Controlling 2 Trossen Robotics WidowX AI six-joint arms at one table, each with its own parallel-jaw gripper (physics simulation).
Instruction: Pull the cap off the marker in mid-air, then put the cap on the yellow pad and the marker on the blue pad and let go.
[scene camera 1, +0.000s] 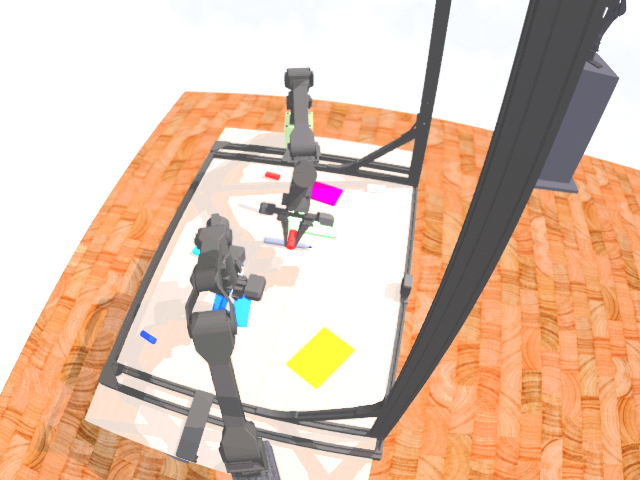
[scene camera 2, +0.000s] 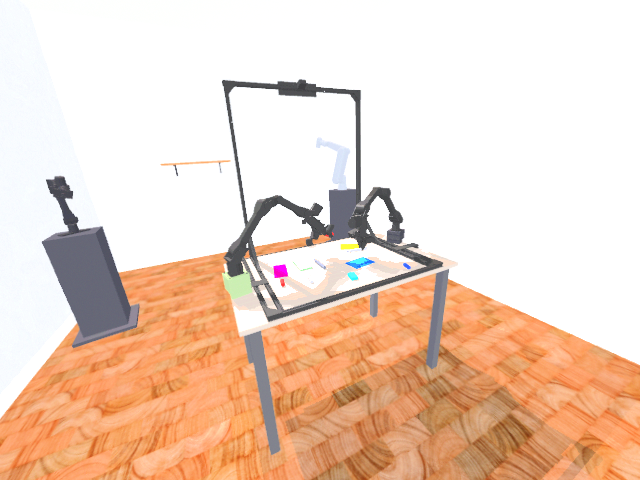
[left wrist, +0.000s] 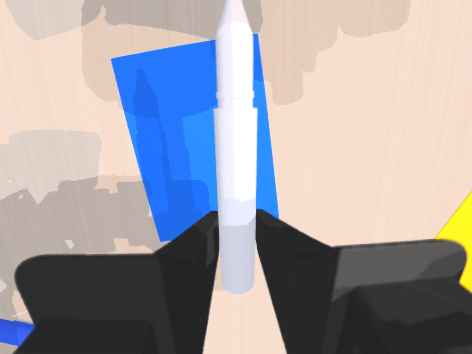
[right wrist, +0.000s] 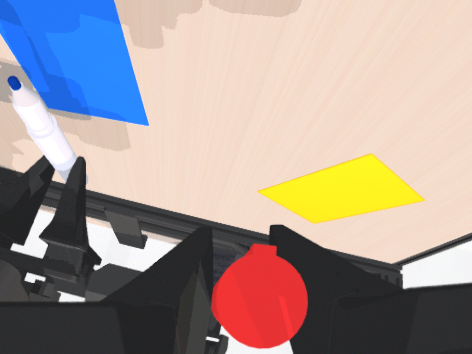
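Where they show: left gripper, fingertip midpoint: (scene camera 1: 232, 298) (scene camera 2: 361, 250) (left wrist: 236, 218) (right wrist: 69, 155); right gripper, fingertip midpoint: (scene camera 1: 289, 247) (scene camera 2: 331, 237) (right wrist: 240, 239); left arm's base, link origin: (scene camera 1: 251, 463) (scene camera 2: 395, 229); right arm's base, link origin: (scene camera 2: 235, 273).
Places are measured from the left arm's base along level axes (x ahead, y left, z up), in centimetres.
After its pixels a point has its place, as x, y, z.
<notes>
My left gripper (left wrist: 236, 218) @[44.6, -4.1, -1.9] (right wrist: 69, 155) @[44.6, -4.1, -1.9] is shut on the uncapped white marker (left wrist: 236, 165) @[47.5, -5.5, -0.2] (right wrist: 56, 147) @[47.7, -6.5, -0.5], near its rear end. The marker's tip points away from the fingers, above the blue pad (scene camera 1: 241, 314) @[43.4, -5.2, -8.7] (scene camera 2: 360, 262) @[47.6, -3.1, -8.7] (left wrist: 170, 75) @[53.6, -3.9, -8.7] (right wrist: 100, 65) @[47.0, -5.7, -8.7], and its shadow falls on that pad. My right gripper (scene camera 1: 293, 241) @[51.3, -21.2, 5.6] (right wrist: 240, 239) @[51.3, -21.2, 5.6] is shut on the red cap (scene camera 1: 292, 239) @[51.5, -22.1, 8.4] (scene camera 2: 329, 234) (right wrist: 261, 300) @[54.4, -22.9, 7.9], held in the air apart from the marker. The yellow pad (scene camera 1: 320, 357) @[26.1, -22.5, -8.7] (scene camera 2: 349, 246) @[26.6, -23.6, -8.7] (left wrist: 464, 235) @[28.4, -21.8, -8.7] (right wrist: 345, 190) @[27.5, -23.5, -8.7] lies flat. In scene camera 1 the left arm hides the left fingertips.
A grey-blue marker (scene camera 1: 275, 241) @[64.2, -19.2, -7.1] (scene camera 2: 320, 264) @[64.7, -20.4, -7.4], a magenta pad (scene camera 1: 327, 193) @[80.0, -39.2, -8.0] (scene camera 2: 280, 270) @[82.5, -36.1, -8.0], a small red piece (scene camera 1: 272, 175) @[91.9, -23.5, -6.9] (scene camera 2: 282, 282) @[93.7, -22.4, -6.7], a cyan block (scene camera 2: 352, 276) @[68.5, 3.6, -7.3] and a dark blue piece (scene camera 1: 147, 337) @[40.4, 22.4, -6.8] (scene camera 2: 406, 266) @[42.0, 22.6, -7.5] lie on the table. A dark frame rail (scene camera 1: 408, 232) @[58.5, -59.8, -9.2] borders it.
</notes>
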